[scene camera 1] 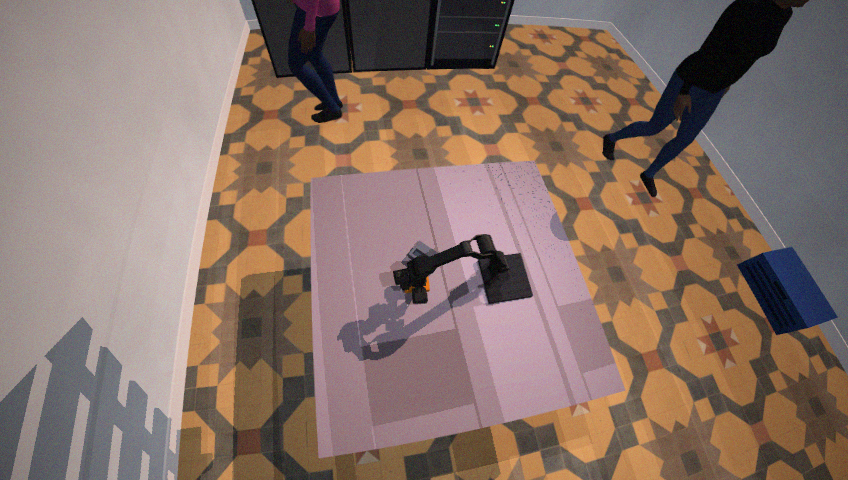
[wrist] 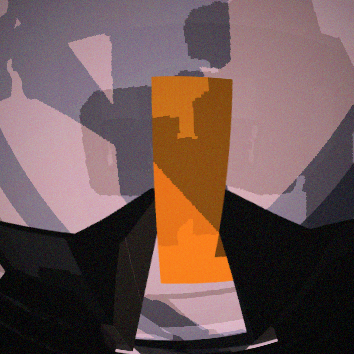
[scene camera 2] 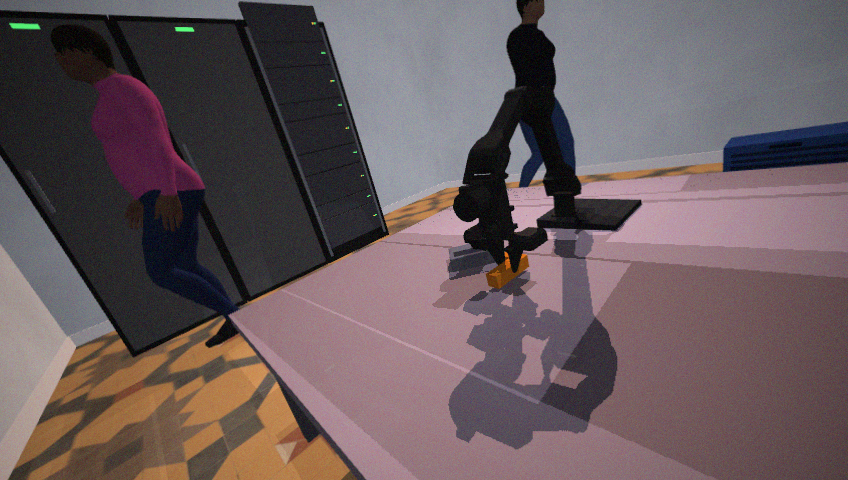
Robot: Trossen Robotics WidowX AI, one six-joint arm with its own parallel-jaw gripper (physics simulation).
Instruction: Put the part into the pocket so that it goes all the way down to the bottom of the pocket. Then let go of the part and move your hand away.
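Frame: origin at the arm's base, x ahead, y left, z up, level; metres.
Seen in the pictures: gripper, fingertip midpoint: (scene camera 1: 417, 288) (wrist: 186, 195) (scene camera 2: 509, 270); arm's base at its link origin: (scene camera 1: 495, 267) (scene camera 2: 564, 213).
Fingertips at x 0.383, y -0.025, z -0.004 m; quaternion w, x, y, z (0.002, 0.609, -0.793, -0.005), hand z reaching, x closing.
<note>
Pixels of each thing's top centre, then the offset from my fingertips to it. Level surfaces: height alone.
- orange L-shaped part at its top centre: (wrist: 222, 210) (scene camera 2: 501, 262) (scene camera 1: 416, 283) 0.002 m back, 0.015 m right, 0.019 m up
- grey block with the pocket, top centre: (scene camera 2: 474, 247) (scene camera 1: 426, 255) 0.091 m back, 0.134 m right, 0.016 m up
- pink table at its surface level: 0.020 m down
The orange L-shaped part (scene camera 1: 426, 286) (scene camera 2: 496, 279) (wrist: 190, 150) is between the two black fingers of my gripper (scene camera 1: 417, 285) (scene camera 2: 509, 266) (wrist: 186, 195). The gripper is shut on it. In the wrist view the long bar of the part extends upward past the fingertips, and the right finger covers its short leg. The part is at or very near the table surface; I cannot tell whether a small gap is under it. The grey block with the pocket (scene camera 1: 421, 248) (scene camera 2: 464, 265) stands beside the gripper, apart from the part. The arm and gripper partly hide the block.
The pink table (scene camera 1: 380, 220) (scene camera 2: 368, 309) carries the arm's black base plate (scene camera 1: 512, 288) (scene camera 2: 601, 215). Strong arm shadows cross the table. Two people, dark cabinets (scene camera 1: 389, 35) (scene camera 2: 196, 118) and a blue box (scene camera 1: 794, 285) (scene camera 2: 788, 144) are beyond the table.
</note>
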